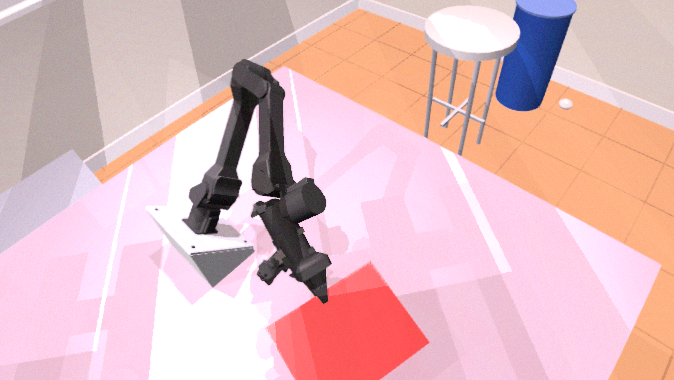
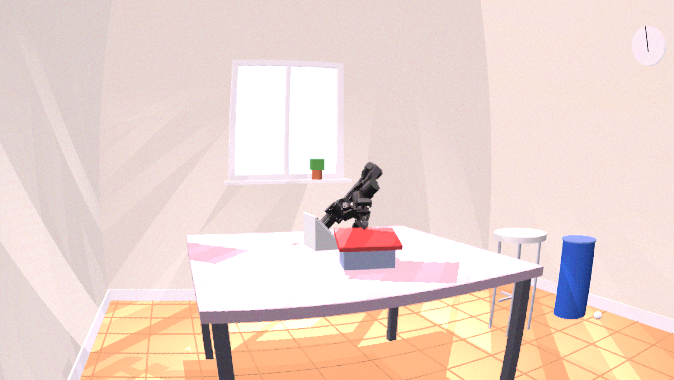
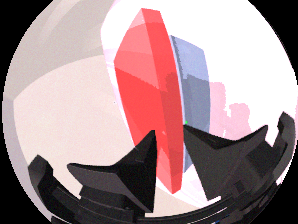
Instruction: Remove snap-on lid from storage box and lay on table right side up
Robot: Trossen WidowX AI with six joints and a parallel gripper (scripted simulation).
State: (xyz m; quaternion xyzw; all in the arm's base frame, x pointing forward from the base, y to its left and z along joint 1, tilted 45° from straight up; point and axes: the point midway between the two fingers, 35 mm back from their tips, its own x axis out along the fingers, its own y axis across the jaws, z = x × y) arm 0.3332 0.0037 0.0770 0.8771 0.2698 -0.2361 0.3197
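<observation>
My gripper tip is now 80 mm short of the red lid, 20 mm to the left of it and 10 mm above it. Also, from my gripper tip: grey-blue storage box (70 mm below, 70 mm ahead, 20 mm to the right).
</observation>
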